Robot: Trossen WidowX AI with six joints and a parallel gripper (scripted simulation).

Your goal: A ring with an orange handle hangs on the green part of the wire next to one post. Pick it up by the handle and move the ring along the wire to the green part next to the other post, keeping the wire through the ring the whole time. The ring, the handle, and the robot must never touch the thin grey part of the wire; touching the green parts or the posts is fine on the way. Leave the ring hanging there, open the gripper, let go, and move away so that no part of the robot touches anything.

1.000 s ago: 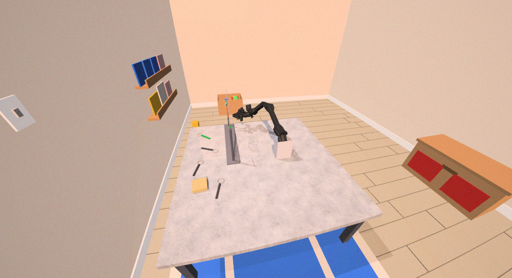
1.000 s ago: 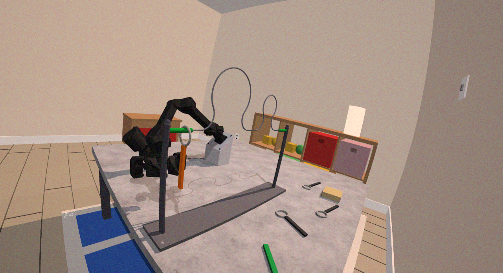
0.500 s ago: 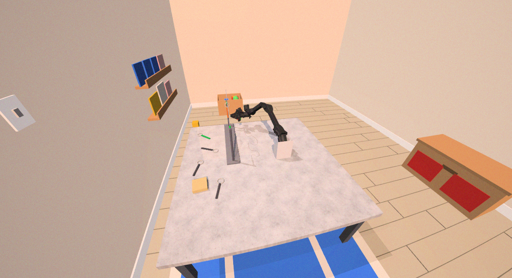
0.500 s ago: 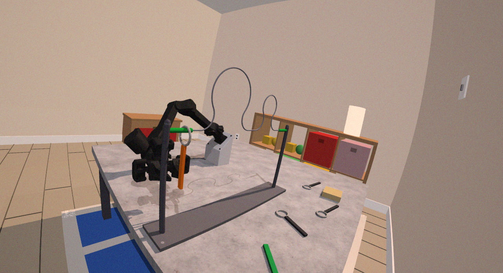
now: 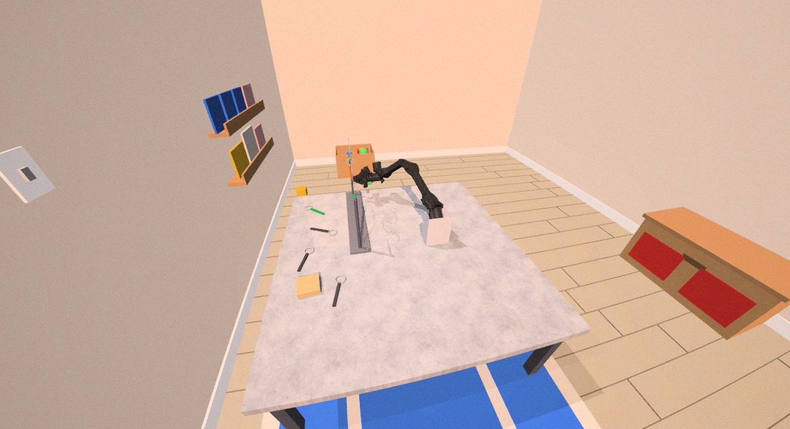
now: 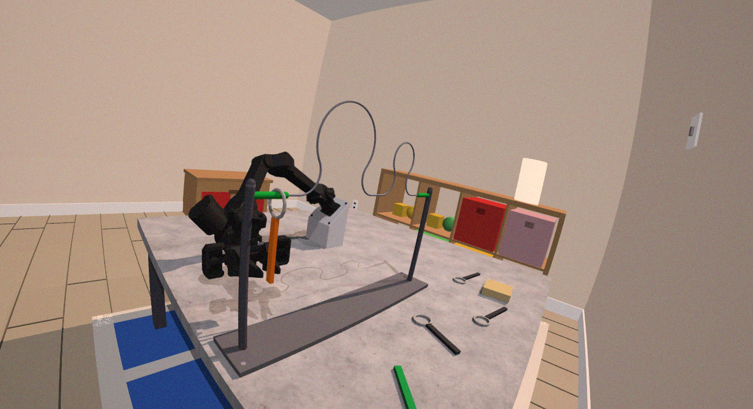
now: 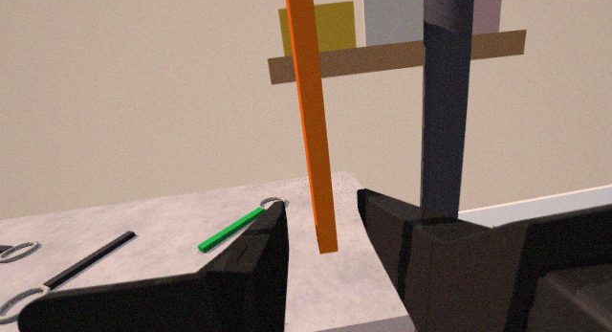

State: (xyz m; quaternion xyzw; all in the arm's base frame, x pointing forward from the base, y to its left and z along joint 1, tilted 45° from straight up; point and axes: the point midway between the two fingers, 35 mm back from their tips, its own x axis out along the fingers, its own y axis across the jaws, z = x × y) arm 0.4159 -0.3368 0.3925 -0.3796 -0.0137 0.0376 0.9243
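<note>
The ring with orange handle is 80 mm above my gripper tip. Round my gripper tip: green-handled ring 270 mm ahead, 160 mm below, 110 mm to the left; then tan block 750 mm to the left, 210 mm ahead, 150 mm below.
</note>
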